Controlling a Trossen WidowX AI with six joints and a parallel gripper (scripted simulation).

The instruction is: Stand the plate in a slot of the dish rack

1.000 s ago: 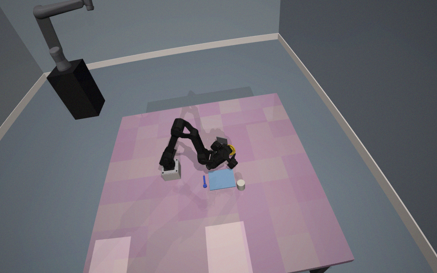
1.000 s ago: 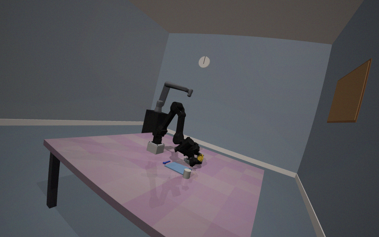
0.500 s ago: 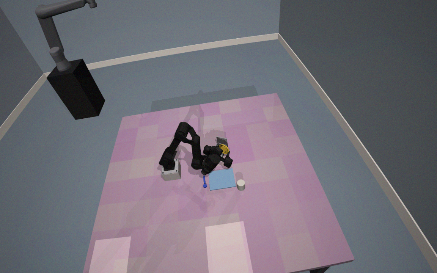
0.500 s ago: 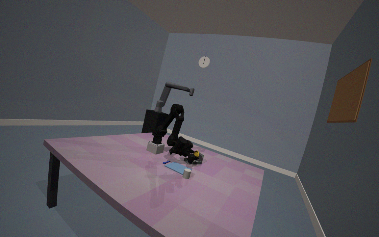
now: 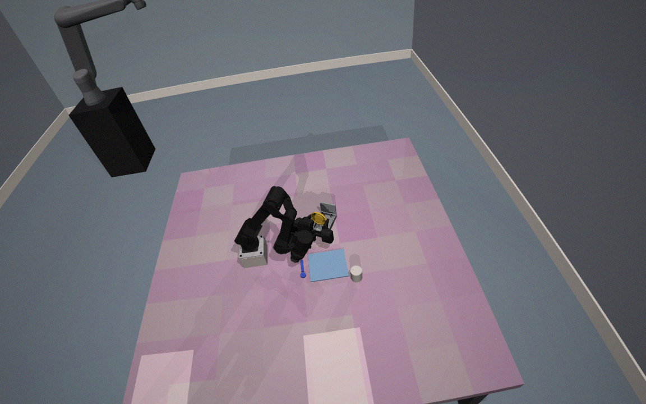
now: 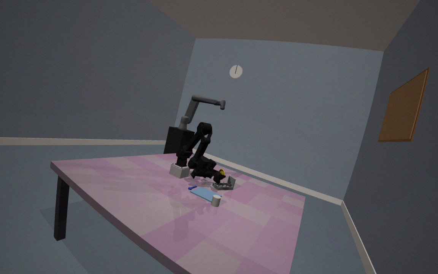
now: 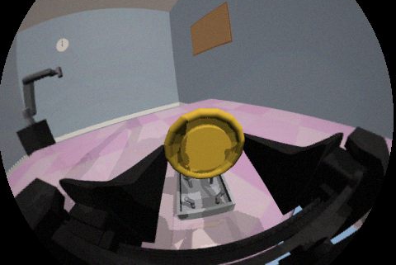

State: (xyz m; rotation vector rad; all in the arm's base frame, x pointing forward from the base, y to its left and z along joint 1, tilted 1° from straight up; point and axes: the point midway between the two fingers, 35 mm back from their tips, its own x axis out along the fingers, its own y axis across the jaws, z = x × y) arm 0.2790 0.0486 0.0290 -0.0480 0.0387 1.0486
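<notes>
Right now the grey dish rack is 80 mm below my gripper tip, 30 mm to the left of it and 10 mm ahead of it. From my gripper tip the other things lie so: light blue mat: 170 mm to the right, 100 mm below; small blue utensil: 180 mm to the right, 100 mm below, 100 mm behind; yellow plate: 10 mm to the right.
</notes>
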